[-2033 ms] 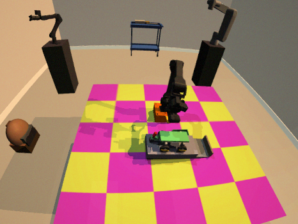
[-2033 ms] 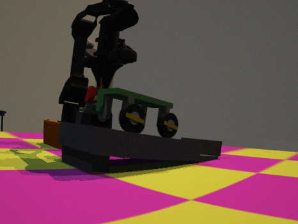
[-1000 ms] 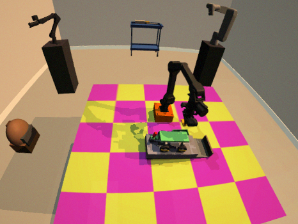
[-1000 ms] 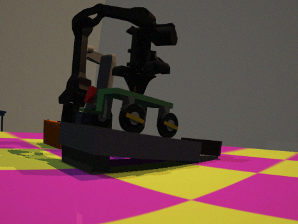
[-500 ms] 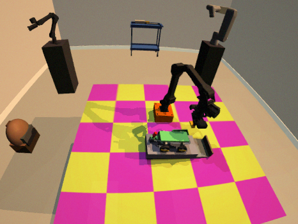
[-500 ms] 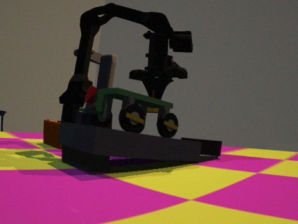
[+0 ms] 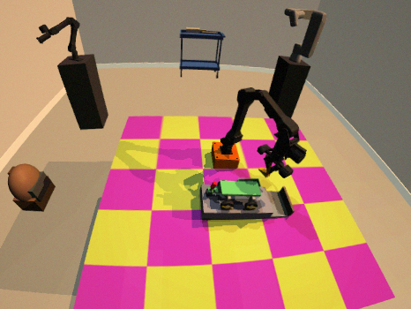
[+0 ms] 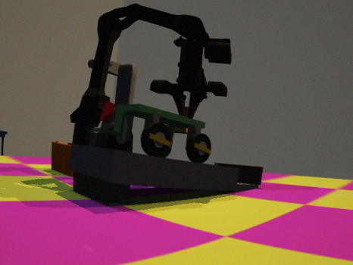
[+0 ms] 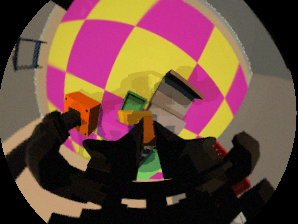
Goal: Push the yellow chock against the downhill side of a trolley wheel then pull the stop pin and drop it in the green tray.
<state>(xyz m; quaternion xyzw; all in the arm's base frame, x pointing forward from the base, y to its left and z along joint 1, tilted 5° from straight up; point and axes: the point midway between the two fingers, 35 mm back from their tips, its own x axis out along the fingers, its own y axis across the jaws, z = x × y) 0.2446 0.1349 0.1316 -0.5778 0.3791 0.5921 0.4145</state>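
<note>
The yellow chock is 20 mm behind my gripper tip, 10 mm to the right of it and 10 mm below it. The rest, counted from my gripper tip: raised lip: 90 mm ahead, 110 mm to the left, 120 mm below; trolley: 80 mm ahead, 170 mm to the right, 40 mm below; green tray: 40 mm behind, 50 mm to the right, 160 mm below.
</note>
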